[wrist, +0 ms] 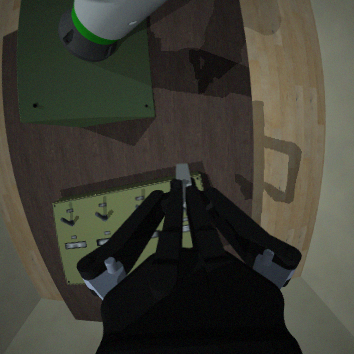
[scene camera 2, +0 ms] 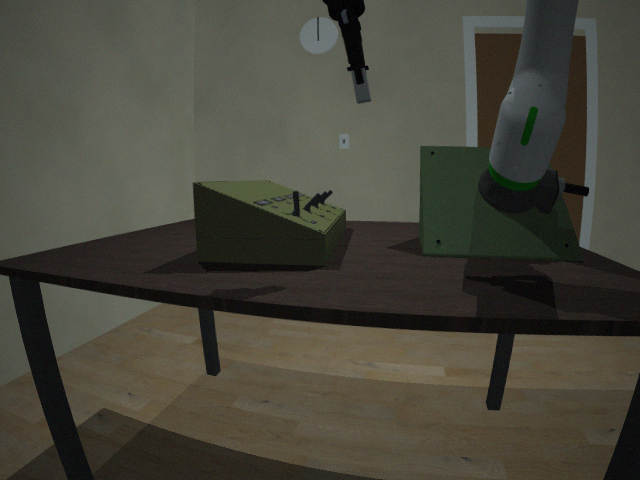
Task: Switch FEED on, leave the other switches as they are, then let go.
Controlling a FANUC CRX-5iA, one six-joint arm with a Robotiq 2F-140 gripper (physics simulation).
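Places are measured from the arm's base along level axes (x right, y ahead, z up), in centimetres.
Pixels of known places: gripper, between the fingertips: [wrist: 181, 172] [scene camera 2: 364, 101]; arm's base, origin of its link: [wrist: 88, 34] [scene camera 2: 508, 189].
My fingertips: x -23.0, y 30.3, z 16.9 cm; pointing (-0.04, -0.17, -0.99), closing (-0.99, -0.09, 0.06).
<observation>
Ahead of a thing's pixels: the offset from my fingertips to its top centre. "spot": to the spot under its first point. Level surfaces: height alone.
The yellow-green sloped switch box [scene camera 2: 258, 242] [wrist: 85, 267] stands on the table. In scene camera 2 its nearest lever {dx -2.5, dy +13.5, dz -17.4 cm} [scene camera 2: 296, 203] stands nearly upright, while the other levers {dx +21.1, dy +17.9, dz -18.3 cm} [scene camera 2: 321, 198] lean towards the low edge. In the wrist view two levers [wrist: 70, 221] [wrist: 103, 216] show at the left; the others are partly or wholly hidden by the fingers. The name plates {spot: dx +30.2, dy +28.9, dz -19.6 cm} [wrist: 76, 245] are too blurred to read, so I cannot tell which lever is FEED. My gripper [scene camera 2: 363, 99] [wrist: 181, 172] is shut and empty, high above the box and apart from the levers.
A green housing [scene camera 2: 449, 206] [wrist: 85, 95] stands on the dark table {dz -31.0 cm} [scene camera 2: 377, 284] [wrist: 200, 135], with the white arm part [scene camera 2: 527, 124] [wrist: 112, 17] in front of it in scene camera 2. A clock [scene camera 2: 310, 38] and a door [scene camera 2: 573, 103] are at the back wall.
</observation>
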